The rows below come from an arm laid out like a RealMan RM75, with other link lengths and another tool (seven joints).
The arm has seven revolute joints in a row. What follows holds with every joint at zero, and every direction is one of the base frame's.
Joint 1 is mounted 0.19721 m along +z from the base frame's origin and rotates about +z.
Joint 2 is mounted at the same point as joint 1 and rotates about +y.
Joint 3 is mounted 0.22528 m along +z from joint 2 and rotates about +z.
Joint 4 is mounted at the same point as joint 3 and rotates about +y.
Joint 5 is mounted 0.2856 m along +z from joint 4 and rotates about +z.
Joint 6 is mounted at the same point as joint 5 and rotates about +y.
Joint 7 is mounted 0.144 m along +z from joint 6 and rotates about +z.
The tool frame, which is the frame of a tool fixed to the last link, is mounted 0.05 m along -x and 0.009 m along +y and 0.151 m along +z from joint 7; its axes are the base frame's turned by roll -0.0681, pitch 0 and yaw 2.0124 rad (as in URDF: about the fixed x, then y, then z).
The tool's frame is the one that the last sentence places.
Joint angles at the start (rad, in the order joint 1, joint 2, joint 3, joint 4, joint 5, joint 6, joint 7):
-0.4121 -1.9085 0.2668 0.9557 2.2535 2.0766 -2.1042
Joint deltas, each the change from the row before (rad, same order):
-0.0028 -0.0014 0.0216 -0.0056 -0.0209 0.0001 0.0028
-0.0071 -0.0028 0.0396 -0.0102 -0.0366 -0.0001 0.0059
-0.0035 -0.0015 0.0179 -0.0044 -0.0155 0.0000 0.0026
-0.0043 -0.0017 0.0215 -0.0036 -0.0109 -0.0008 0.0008
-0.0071 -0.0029 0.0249 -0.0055 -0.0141 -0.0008 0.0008
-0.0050 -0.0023 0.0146 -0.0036 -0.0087 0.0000 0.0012
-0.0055 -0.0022 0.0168 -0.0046 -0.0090 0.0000 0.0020
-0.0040 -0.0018 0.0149 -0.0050 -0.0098 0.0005 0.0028
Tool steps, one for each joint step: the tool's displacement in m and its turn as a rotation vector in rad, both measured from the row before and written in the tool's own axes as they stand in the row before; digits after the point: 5 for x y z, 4 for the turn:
0.00275 -0.00369 0.00472 0.0035 0.0190 0.0158
0.00500 -0.00688 0.00907 0.0055 0.0357 0.0295
0.00221 -0.00291 0.00424 0.0018 0.0164 0.0127
0.00228 -0.00184 0.00472 -0.0051 0.0177 0.0101
0.00293 -0.00306 0.00639 -0.0036 0.0231 0.0128
0.00191 -0.00209 0.00416 -0.0013 0.0150 0.0086
0.00213 -0.00199 0.00461 -0.0024 0.0171 0.0095
0.00210 -0.00174 0.00403 -0.0003 0.0157 0.0089

